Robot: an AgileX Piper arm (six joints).
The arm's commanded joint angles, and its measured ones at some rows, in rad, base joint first. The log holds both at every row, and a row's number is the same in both.
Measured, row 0:
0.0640, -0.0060, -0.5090, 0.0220, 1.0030, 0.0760
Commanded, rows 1 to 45:
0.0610, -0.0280, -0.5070, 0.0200, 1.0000, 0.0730
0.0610, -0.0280, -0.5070, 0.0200, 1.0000, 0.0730
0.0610, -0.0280, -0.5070, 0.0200, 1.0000, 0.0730
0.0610, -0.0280, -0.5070, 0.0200, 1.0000, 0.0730
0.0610, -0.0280, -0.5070, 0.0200, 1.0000, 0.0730
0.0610, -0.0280, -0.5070, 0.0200, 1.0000, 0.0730
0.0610, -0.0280, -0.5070, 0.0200, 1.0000, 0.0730
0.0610, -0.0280, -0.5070, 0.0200, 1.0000, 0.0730
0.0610, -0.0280, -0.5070, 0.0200, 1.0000, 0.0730
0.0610, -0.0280, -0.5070, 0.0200, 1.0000, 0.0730
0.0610, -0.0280, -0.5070, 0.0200, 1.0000, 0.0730
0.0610, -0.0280, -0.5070, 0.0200, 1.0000, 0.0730
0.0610, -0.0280, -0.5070, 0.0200, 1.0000, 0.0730
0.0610, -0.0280, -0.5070, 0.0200, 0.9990, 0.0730
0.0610, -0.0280, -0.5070, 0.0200, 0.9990, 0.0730
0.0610, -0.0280, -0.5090, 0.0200, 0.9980, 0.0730
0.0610, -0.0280, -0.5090, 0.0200, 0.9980, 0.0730
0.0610, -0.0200, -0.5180, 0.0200, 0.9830, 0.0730
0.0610, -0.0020, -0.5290, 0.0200, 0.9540, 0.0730
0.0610, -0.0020, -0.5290, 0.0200, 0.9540, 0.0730
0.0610, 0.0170, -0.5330, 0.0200, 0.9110, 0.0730
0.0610, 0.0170, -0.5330, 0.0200, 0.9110, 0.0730
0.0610, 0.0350, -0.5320, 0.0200, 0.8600, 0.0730
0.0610, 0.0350, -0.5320, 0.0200, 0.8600, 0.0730
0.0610, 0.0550, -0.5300, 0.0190, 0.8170, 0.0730
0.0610, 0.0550, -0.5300, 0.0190, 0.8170, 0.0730
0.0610, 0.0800, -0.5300, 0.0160, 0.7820, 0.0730
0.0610, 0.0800, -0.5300, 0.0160, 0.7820, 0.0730
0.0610, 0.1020, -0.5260, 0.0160, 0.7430, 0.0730
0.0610, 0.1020, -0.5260, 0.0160, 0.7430, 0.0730
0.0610, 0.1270, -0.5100, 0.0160, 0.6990, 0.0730
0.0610, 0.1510, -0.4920, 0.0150, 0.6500, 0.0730
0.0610, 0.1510, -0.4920, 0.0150, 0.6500, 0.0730
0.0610, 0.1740, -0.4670, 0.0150, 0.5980, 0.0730
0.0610, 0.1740, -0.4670, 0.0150, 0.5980, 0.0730
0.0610, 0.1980, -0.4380, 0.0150, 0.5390, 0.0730
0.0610, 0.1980, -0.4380, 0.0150, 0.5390, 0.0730
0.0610, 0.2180, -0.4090, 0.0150, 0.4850, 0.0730
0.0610, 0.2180, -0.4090, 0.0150, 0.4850, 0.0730
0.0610, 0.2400, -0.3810, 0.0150, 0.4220, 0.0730
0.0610, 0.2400, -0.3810, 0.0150, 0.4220, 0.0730
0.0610, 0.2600, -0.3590, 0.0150, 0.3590, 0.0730
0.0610, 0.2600, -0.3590, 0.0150, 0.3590, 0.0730
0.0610, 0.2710, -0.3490, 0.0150, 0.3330, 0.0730
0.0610, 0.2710, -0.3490, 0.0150, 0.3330, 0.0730
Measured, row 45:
0.0640, 0.2470, -0.3760, 0.0210, 0.4310, 0.0760
